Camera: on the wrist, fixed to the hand. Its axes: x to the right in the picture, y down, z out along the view.
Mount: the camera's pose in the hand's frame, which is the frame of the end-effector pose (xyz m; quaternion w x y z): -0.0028 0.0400 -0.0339 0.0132 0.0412 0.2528 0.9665
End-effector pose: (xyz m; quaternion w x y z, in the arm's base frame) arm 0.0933 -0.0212 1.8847 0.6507 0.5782 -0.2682 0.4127
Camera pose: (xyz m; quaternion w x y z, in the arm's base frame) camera 0.0536 0.0108 1.8973 0.3463 0.3291 0.3809 -0.7916
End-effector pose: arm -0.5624 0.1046 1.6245 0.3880 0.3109 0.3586 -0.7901
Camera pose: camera -0.5203 0.1154 1.5950 0.6653 0.5664 -0.2302 0.4284
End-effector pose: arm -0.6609 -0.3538 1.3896 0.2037 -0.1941 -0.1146 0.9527
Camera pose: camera -0.6582 -0.3859 1.3482 0.8812 0.3458 -0.2769 -0.1651
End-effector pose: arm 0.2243 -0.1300 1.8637 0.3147 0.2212 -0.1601 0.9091
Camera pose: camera 0.1903 -0.1468 1.8274 0.8431 0.3687 0.0989 -0.3787
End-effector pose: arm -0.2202 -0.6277 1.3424 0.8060 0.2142 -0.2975 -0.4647
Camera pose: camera -0.1734 -0.6039 1.3417 0.5262 -0.1340 -0.0263 0.8393
